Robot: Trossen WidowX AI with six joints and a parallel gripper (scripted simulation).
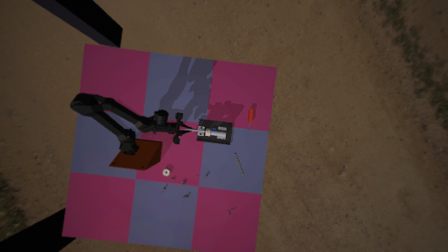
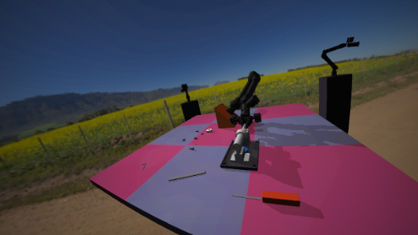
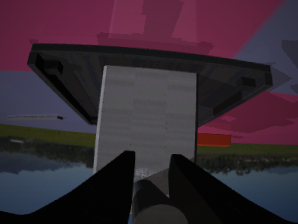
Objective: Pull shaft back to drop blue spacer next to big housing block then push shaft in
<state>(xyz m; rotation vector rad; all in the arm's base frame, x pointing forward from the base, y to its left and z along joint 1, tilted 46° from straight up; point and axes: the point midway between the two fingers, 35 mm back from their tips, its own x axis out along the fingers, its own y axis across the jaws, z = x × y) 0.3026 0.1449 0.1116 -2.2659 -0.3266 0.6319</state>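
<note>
My gripper tip is 13 cm short of the blue spacer, 1 cm to the right of it and 5 cm above it. From my gripper tip the other things lie so: white ring 13 cm behind, 32 cm to the right, 6 cm below; then screwdriver 37 cm ahead, 11 cm to the left, 6 cm below.
</note>
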